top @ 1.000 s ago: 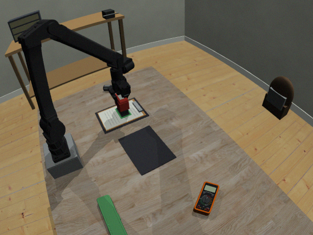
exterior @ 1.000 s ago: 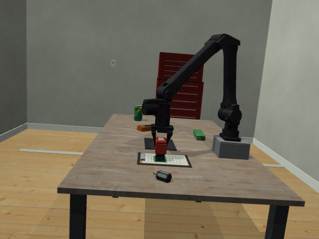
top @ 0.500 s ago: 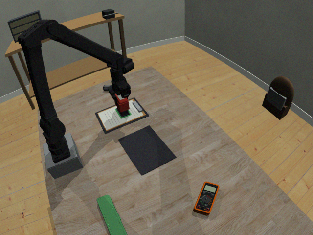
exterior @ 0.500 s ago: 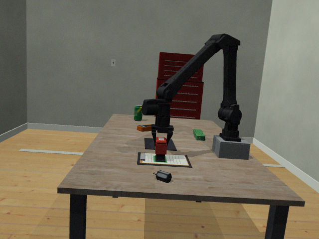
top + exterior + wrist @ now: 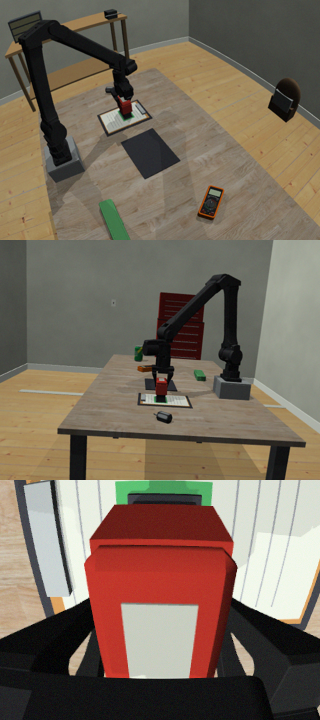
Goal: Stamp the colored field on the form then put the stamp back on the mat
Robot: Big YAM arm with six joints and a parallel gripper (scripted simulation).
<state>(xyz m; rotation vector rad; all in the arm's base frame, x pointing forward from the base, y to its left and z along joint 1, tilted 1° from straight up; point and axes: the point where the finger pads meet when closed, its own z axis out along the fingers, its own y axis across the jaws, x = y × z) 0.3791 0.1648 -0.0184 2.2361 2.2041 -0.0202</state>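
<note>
Now: the red stamp 2 cm below my hand. Round my hand: small black cylinder 1 cm ahead, 24 cm to the left, 6 cm below; dark mat 1 cm behind, 28 cm to the right, 7 cm below; clipboard 1 cm behind, 1 cm to the right, 7 cm below.
</note>
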